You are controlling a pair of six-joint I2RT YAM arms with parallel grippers.
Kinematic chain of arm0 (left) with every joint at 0, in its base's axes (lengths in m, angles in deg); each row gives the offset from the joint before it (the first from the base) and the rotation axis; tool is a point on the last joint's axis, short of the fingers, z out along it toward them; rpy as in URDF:
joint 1: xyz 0 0 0.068 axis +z
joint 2: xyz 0.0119 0.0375 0.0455 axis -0.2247 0.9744 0
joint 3: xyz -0.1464 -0.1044 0.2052 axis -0.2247 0.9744 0
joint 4: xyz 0.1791 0.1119 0.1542 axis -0.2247 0.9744 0
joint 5: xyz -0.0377 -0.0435 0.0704 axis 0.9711 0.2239 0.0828
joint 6: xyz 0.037 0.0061 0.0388 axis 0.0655 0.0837 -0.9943
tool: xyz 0 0 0 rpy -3.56 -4.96 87.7
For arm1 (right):
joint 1: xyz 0 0 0.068 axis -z
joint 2: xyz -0.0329 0.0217 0.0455 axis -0.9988 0.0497 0
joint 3: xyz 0.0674 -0.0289 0.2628 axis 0.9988 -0.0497 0
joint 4: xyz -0.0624 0.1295 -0.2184 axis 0.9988 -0.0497 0
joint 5: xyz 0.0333 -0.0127 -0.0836 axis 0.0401 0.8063 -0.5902
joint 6: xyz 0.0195 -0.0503 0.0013 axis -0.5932 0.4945 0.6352
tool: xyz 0 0 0 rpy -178.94 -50.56 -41.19
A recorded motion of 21 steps. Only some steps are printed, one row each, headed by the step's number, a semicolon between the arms.
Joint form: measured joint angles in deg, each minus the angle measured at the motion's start. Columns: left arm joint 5, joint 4, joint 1, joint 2, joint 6, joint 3; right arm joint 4, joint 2, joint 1, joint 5, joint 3, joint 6.
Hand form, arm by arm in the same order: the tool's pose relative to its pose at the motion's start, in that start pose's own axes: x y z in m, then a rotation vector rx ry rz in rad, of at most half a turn. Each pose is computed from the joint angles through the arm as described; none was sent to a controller.
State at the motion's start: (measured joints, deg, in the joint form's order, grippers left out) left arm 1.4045 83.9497 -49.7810 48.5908 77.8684 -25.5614; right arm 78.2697 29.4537 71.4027 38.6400 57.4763 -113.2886
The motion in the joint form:
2: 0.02 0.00 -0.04 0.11 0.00 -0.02; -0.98 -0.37 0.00 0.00 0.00 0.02
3: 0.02 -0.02 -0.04 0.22 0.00 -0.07; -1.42 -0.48 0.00 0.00 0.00 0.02
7: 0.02 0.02 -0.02 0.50 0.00 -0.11; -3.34 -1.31 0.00 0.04 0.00 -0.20
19: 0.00 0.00 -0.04 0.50 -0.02 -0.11; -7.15 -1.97 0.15 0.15 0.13 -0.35
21: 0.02 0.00 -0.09 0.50 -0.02 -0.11; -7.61 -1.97 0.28 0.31 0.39 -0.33
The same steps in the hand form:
2: 0.0005 -0.0002 0.0007 0.0009 0.0016 0.0000; -0.0001 0.0005 -0.0014 0.0102 0.0029 -0.0002
3: 0.0008 -0.0001 0.0013 0.0009 0.0023 -0.0001; -0.0001 0.0004 -0.0018 0.0158 0.0045 -0.0002
7: 0.0022 0.0003 0.0031 0.0003 0.0072 -0.0006; -0.0005 0.0021 -0.0050 0.0339 0.0104 0.0038
19: 0.0022 0.0001 0.0031 0.0003 0.0068 -0.0001; -0.0009 -0.0004 -0.0077 0.0847 0.0242 0.0081
21: 0.0022 -0.0003 0.0031 0.0015 0.0069 0.0001; -0.0020 0.0001 -0.0076 0.0879 0.0259 0.0087

